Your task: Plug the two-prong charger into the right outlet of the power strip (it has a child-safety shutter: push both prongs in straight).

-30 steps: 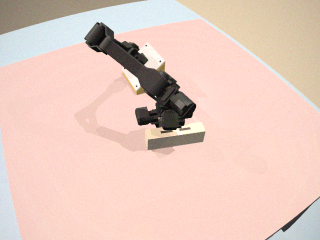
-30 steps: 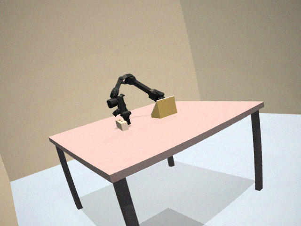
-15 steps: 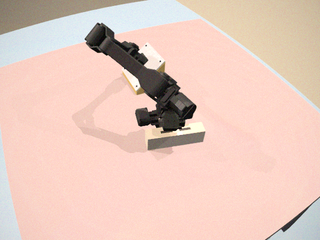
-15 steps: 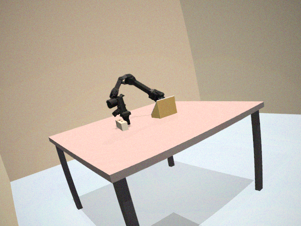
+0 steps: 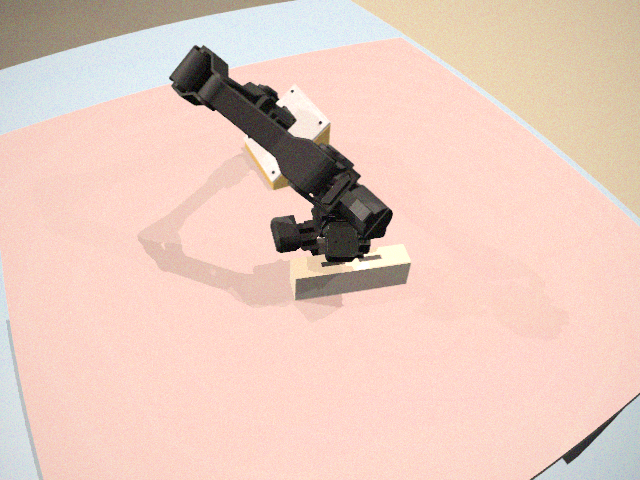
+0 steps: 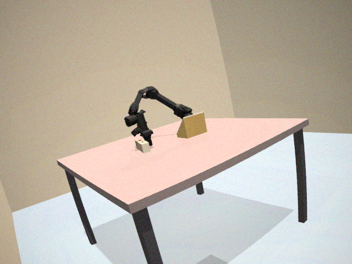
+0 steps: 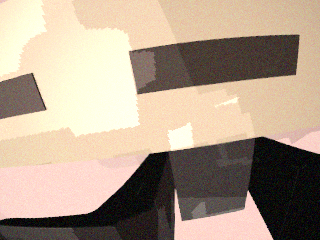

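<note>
My gripper tip is 20 mm short of the black two-prong charger and 10 mm below it.
</note>
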